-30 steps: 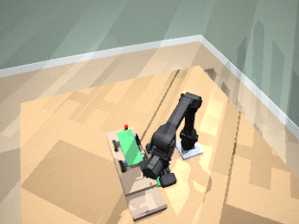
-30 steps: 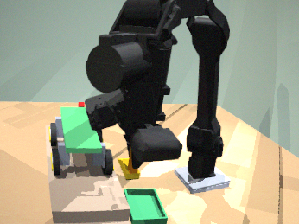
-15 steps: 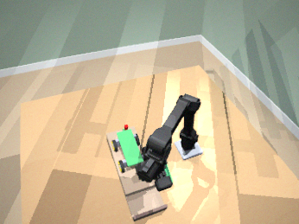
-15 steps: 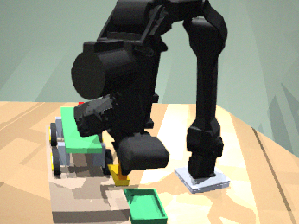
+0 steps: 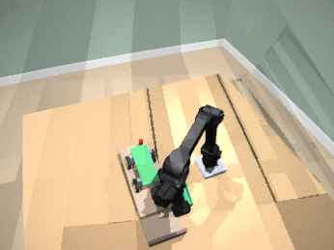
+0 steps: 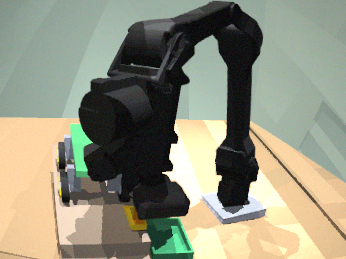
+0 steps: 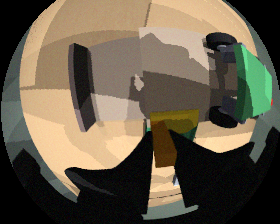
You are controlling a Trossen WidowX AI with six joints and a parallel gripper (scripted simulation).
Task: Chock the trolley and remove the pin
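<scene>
Right now the red-headed stop pin is 90 mm ahead of my gripper tip, 270 mm to the right of it and 30 mm above it. The rest, counted from my gripper tip: trolley 80 mm ahead, 150 mm to the right, 10 mm above; chock 10 mm ahead, 20 mm to the right, 10 mm below.
</scene>
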